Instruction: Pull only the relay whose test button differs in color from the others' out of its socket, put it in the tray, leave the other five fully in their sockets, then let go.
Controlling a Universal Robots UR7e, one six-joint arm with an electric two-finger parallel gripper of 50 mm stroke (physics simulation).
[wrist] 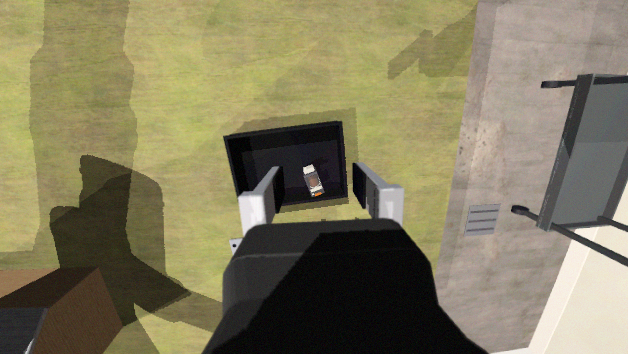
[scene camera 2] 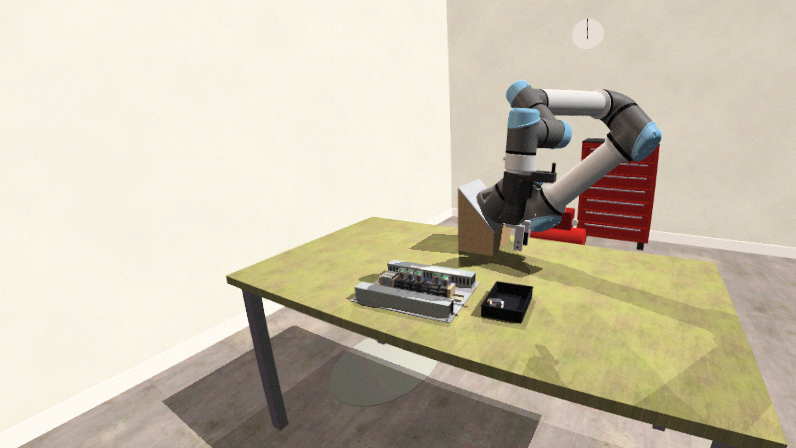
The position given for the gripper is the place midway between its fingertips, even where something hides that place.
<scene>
In view: the gripper (scene camera 2: 520,247).
The gripper is seen too in the wrist view (wrist: 318,179).
</scene>
